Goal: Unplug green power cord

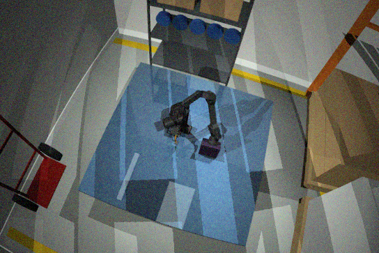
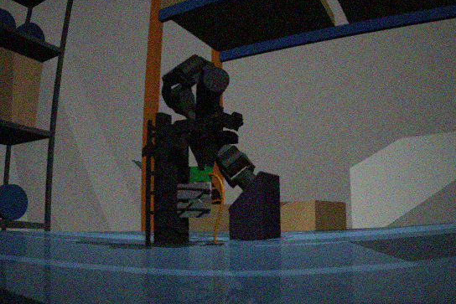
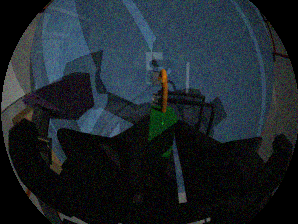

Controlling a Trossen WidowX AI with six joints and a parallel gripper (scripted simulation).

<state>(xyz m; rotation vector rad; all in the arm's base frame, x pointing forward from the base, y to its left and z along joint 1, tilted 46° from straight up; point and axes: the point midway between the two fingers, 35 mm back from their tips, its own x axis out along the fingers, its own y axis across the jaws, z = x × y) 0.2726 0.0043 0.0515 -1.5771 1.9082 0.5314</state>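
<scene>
The green plug lies 30 mm to the right of my gripper tip.
</scene>
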